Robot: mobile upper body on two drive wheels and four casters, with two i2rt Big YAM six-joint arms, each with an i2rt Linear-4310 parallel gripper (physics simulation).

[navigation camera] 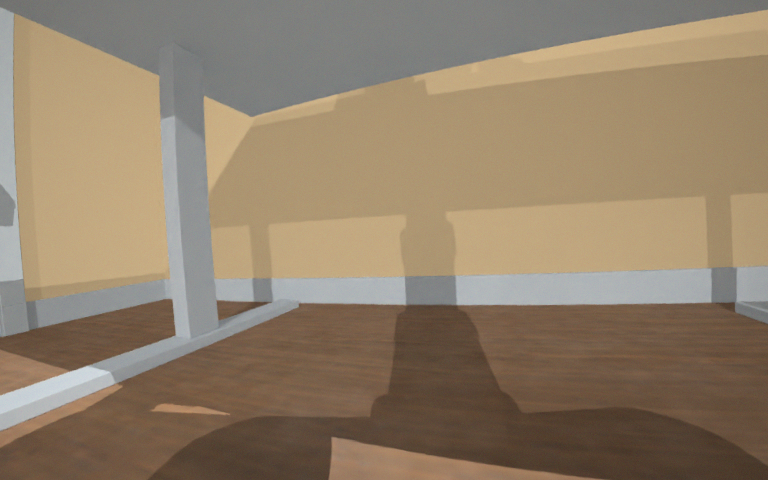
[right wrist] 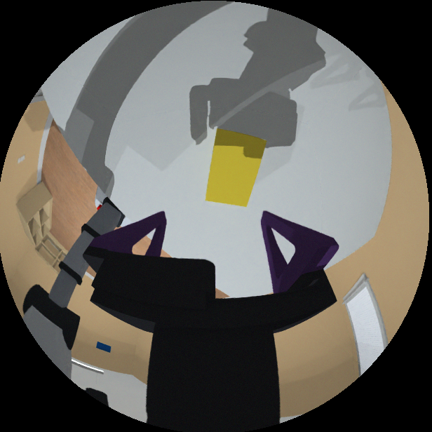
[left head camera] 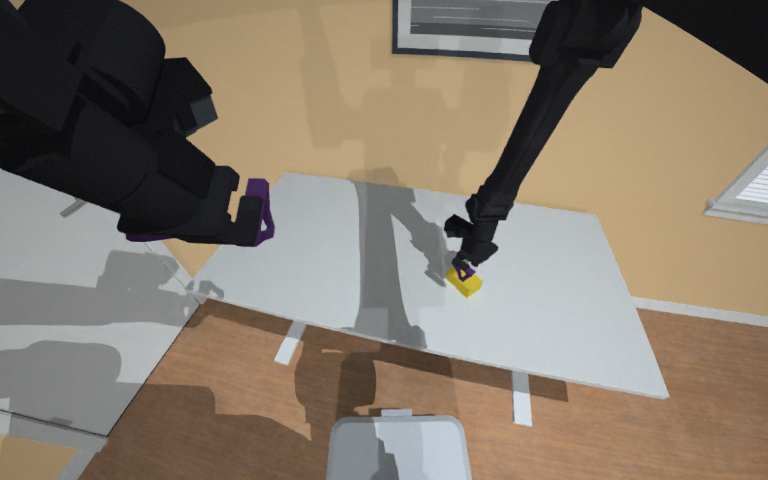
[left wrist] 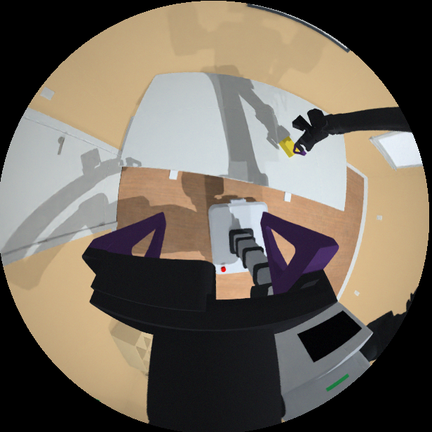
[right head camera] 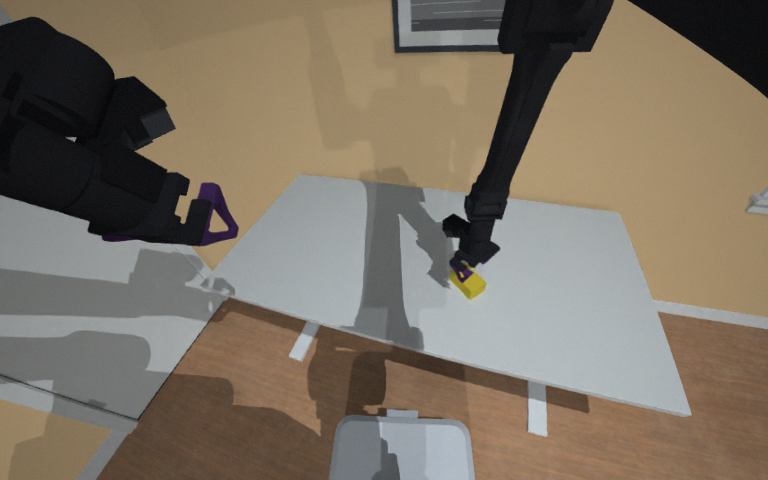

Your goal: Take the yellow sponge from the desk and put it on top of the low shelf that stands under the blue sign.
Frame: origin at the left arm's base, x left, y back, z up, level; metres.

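Where they show: left gripper, fingertip midpoint: (left head camera: 235, 230) (right head camera: 205, 231); right gripper, fingertip midpoint: (left head camera: 470, 271) (right head camera: 471, 272).
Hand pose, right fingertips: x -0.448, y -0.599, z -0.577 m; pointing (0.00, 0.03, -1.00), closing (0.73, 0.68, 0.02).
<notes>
Things, the pixels of their top centre, and the offset from my right fingertips. "spot": a spot on its surface instead. Level surfaces: height alone.
- yellow sponge, middle of its top: (right head camera: 468, 276) (left head camera: 465, 275) dx -0.004, dy -0.033, dz -0.068 m
- white desk, its level: dz -0.113 m
- desk leg, surface spot: (navigation camera: 189, 226) spot: dx +0.724, dy -0.335, dz -0.556 m
The yellow sponge (left head camera: 468, 288) (right head camera: 473, 286) (left wrist: 287, 146) (right wrist: 234, 175) lies flat on the white desk (left head camera: 566, 316) (right head camera: 577, 316) (left wrist: 175, 120) (right wrist: 340, 200). My right gripper (left head camera: 471, 272) (right wrist: 213, 216) is open and empty; its fingers overlap one end of the sponge in the head views, and in the right wrist view the sponge lies beyond the fingertips. My left gripper (left wrist: 212, 217) is open and empty, held high away from the sponge. A blue sign (right wrist: 103, 346) shows small at the lower left of the right wrist view; I cannot tell whether a low shelf stands under it.
A tan unit with compartments (right wrist: 32, 200) stands by the wall in the right wrist view. A desk leg (navigation camera: 189, 226) and its foot bar stand at the left in the navigation view. A white door (left wrist: 30, 165) is left of the desk. My grey base (left head camera: 419, 452) is at the desk's near side.
</notes>
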